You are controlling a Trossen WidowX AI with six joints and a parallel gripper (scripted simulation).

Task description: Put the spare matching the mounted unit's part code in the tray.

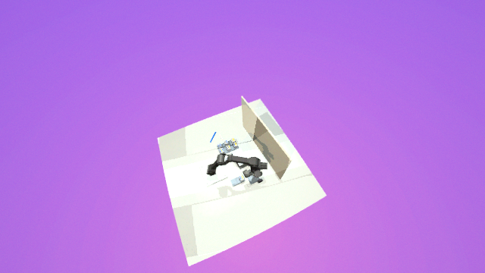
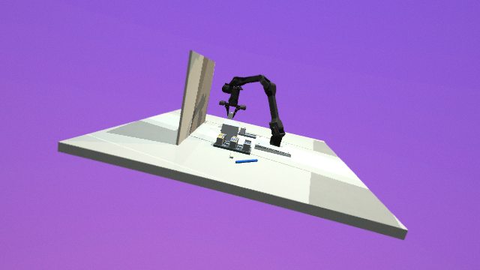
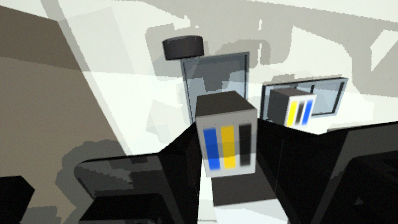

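My gripper tip is 10 mm past the grey-blue tray, 10 mm to the right of it and 100 mm above it. Also, from my gripper tip: dark round cylinder: 40 mm ahead, 60 mm to the right, 70 mm below; grey spare block: 20 mm above; tan board: 160 mm ahead, 230 mm to the left, 130 mm above.
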